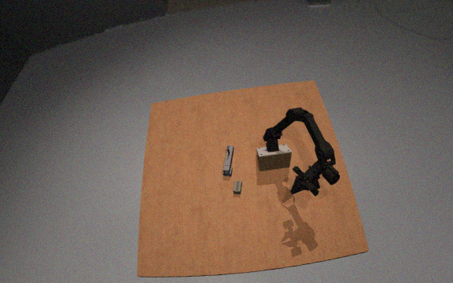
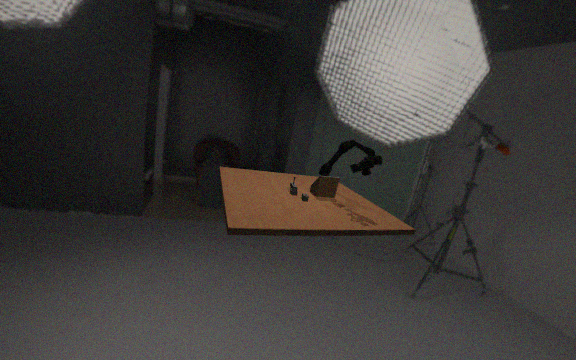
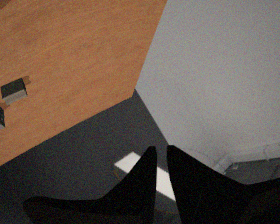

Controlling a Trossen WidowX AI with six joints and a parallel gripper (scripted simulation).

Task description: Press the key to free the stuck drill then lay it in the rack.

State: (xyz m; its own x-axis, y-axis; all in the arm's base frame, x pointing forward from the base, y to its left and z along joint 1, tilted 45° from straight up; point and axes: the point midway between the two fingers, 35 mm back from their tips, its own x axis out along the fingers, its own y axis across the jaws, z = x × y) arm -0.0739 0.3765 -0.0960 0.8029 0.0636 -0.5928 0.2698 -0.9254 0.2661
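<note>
Right now the drill is 340 mm to the right of my gripper tip, 310 mm ahead of it and 270 mm below it. Round my gripper tip: grey rack 290 mm below, 260 mm ahead, 190 mm to the right; then holder block 360 mm to the right, 310 mm ahead, 280 mm below.
</note>
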